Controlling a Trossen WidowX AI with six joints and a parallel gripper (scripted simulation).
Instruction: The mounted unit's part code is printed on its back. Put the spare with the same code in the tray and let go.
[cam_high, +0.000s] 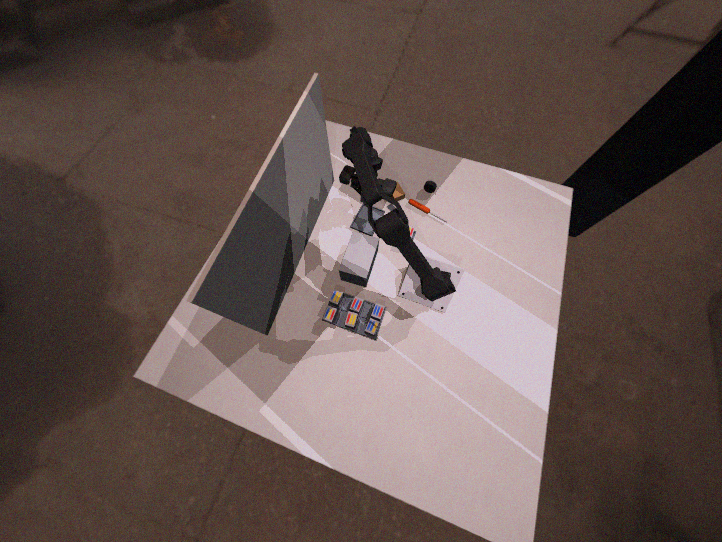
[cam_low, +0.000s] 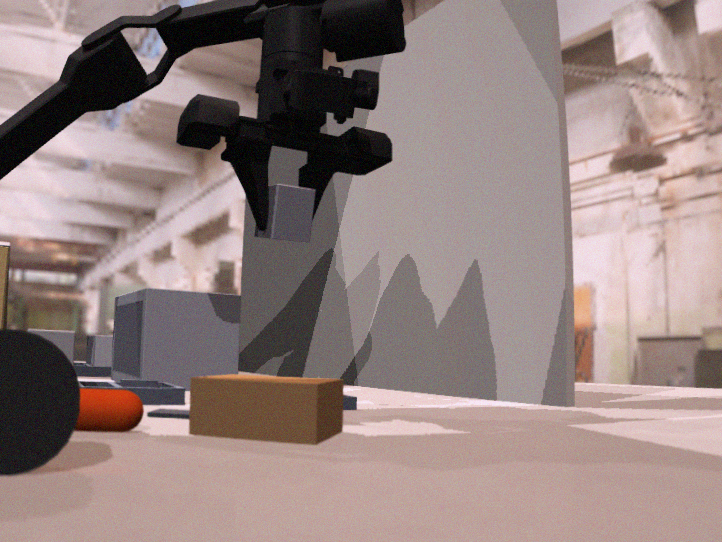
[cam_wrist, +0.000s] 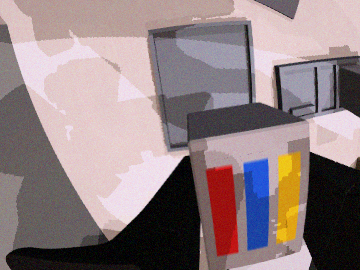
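My gripper tip is 140 mm above the rimmed tray. Round my gripper tip: grey wall panel: 210 mm ahead, 200 mm to the left, 80 mm above; mounted unit: 30 mm behind, 220 mm to the left, 90 mm below; cardboard box: 90 mm behind, 150 mm to the right, 130 mm below.
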